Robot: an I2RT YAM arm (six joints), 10 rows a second.
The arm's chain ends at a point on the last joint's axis. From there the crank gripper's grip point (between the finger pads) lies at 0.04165 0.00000 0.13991 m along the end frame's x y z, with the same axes.
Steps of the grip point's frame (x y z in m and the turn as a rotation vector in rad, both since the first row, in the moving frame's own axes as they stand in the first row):
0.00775, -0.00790, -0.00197, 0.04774, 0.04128, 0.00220
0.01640, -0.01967, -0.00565, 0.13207, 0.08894, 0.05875
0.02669, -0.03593, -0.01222, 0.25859, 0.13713, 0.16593
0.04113, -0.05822, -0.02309, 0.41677, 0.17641, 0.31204
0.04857, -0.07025, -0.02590, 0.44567, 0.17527, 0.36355
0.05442, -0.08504, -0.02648, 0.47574, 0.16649, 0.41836
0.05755, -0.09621, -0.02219, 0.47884, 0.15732, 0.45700
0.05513, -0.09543, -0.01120, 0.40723, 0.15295, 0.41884
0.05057, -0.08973, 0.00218, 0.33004, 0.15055, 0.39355
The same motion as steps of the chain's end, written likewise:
0.00201, -0.00136, 0.00002, 0.04774, 0.04128, 0.00220
0.00371, -0.00432, -0.00036, 0.13207, 0.08894, 0.05875
0.00585, -0.00952, -0.00156, 0.25859, 0.13713, 0.16593
0.01141, -0.02040, -0.00478, 0.41677, 0.17641, 0.31204
0.01779, -0.03173, -0.00674, 0.44567, 0.17527, 0.36355
0.02340, -0.04564, -0.00688, 0.47574, 0.16649, 0.41836
0.02715, -0.05821, -0.00342, 0.47884, 0.15732, 0.45700
0.02745, -0.06386, 0.00419, 0.40723, 0.15295, 0.41884
0.02524, -0.06640, 0.01450, 0.33004, 0.15055, 0.39355

